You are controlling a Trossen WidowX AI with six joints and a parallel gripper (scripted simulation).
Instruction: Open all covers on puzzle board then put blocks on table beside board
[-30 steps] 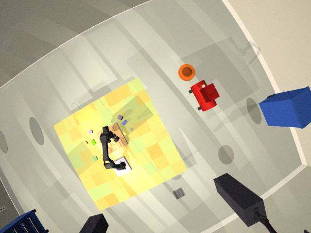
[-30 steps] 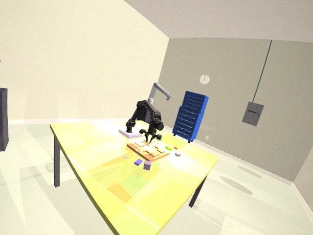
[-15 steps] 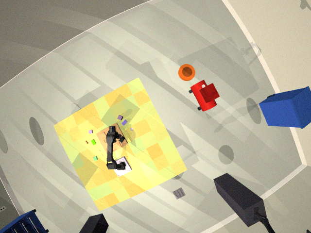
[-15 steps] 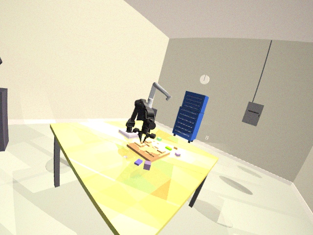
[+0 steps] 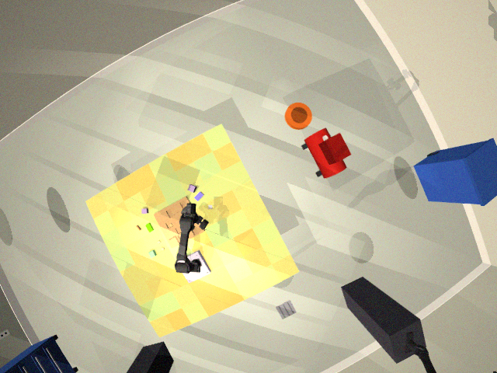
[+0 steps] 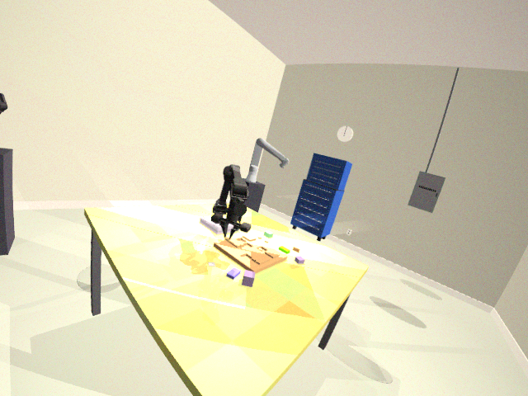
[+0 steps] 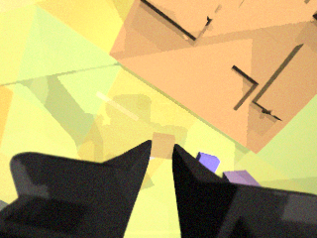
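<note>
Right now the tan puzzle board is 1 cm behind my gripper tip, 21 cm to the left of it and 9 cm below it. From my gripper tip the other things lie so: lilac block 18 cm ahead, 41 cm to the left, 10 cm below; brown block 7 cm ahead, 51 cm to the left, 10 cm below.
</note>
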